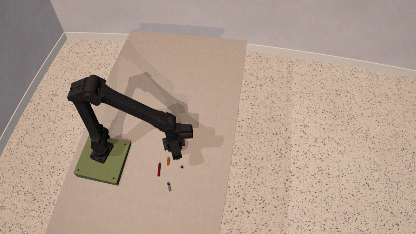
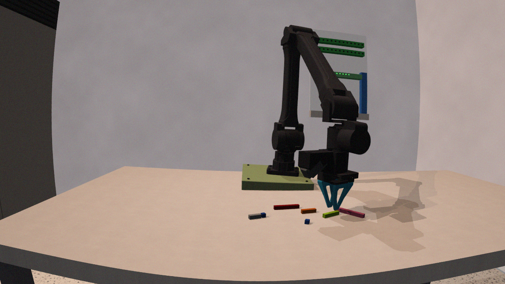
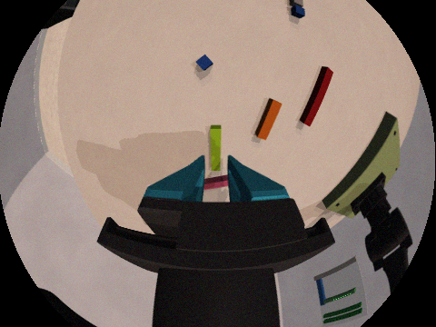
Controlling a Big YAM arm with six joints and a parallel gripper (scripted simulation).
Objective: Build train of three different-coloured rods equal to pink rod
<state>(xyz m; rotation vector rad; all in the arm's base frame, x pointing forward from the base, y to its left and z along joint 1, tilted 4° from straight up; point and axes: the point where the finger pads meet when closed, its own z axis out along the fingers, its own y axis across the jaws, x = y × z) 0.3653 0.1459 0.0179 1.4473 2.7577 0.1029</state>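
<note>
Right now the lime rod is 2 cm below my hand. Also, from my hand: red rod: 4 cm behind, 12 cm to the right, 2 cm below; orange rod: 2 cm behind, 6 cm to the right, 2 cm below; pink rod: 1 cm behind, 5 cm to the left, 2 cm below.
</note>
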